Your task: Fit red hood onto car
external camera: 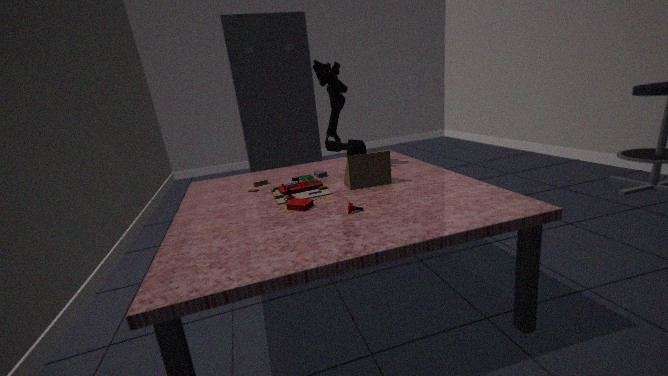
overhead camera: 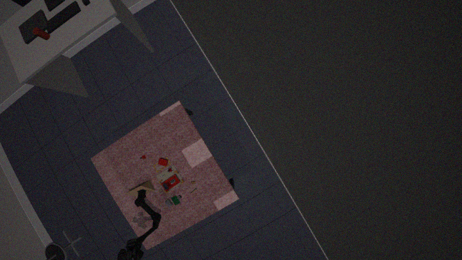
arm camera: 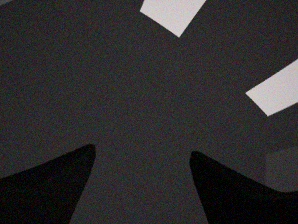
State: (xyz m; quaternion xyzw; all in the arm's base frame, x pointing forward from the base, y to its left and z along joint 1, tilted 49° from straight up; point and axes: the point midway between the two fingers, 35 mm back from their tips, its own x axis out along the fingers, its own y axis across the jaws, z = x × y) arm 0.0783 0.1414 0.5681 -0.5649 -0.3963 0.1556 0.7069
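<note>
Now: the red hood 180 mm ahead of my gripper tip, 520 mm to the left of it and 570 mm below it. From my gripper tip the other things lie so: grey jig: 180 mm ahead, 300 mm to the left, 580 mm below; green item: 120 mm ahead, 60 mm to the left, 590 mm below.
</note>
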